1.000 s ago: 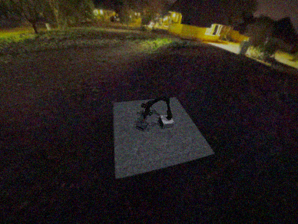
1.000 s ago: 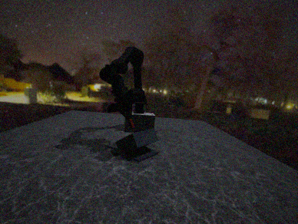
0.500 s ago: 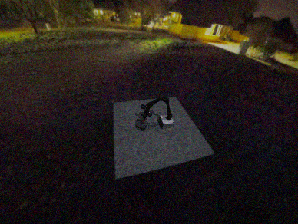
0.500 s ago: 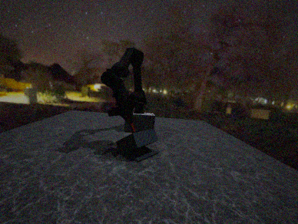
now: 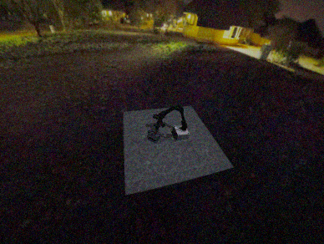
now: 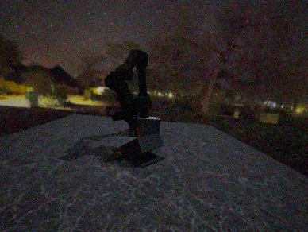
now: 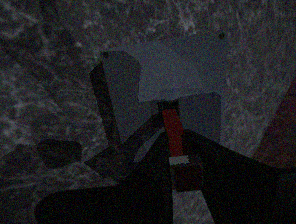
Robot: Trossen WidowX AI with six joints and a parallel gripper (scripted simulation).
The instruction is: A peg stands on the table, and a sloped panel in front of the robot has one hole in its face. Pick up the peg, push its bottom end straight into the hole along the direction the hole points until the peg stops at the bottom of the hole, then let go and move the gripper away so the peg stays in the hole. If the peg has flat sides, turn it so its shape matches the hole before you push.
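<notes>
The grey panel block is 60 mm below my gripper tip, 40 mm to the left of it and 30 mm ahead of it. From my gripper tip the other things lie so: reddish peg (10 mm to the right, 10 mm above).
</notes>
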